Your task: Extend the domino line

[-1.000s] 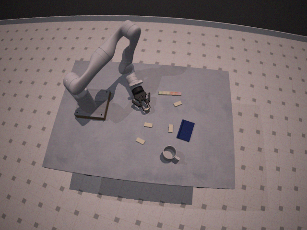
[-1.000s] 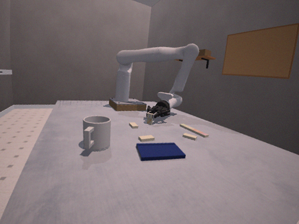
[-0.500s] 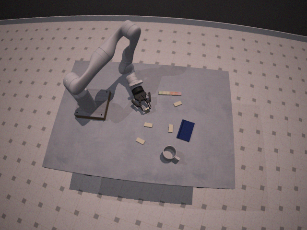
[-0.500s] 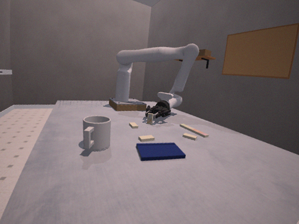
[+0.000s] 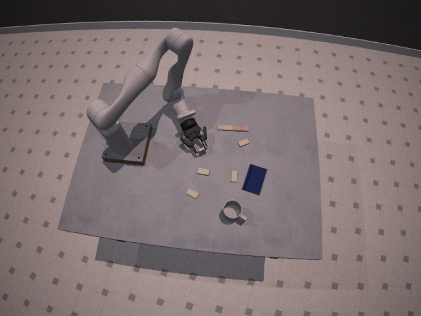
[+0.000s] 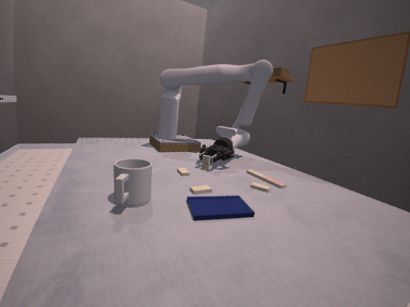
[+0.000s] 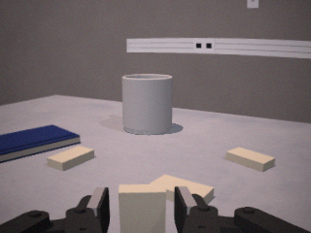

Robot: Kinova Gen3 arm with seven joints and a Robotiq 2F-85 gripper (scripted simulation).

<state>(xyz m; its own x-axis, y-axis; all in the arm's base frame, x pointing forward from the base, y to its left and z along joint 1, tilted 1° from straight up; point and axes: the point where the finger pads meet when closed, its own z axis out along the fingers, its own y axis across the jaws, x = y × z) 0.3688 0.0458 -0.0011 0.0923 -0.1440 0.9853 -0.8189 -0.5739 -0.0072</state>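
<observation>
Right now the cream domino is 20 mm below my hand, 10 mm to the right of it and 10 mm ahead of it.
</observation>
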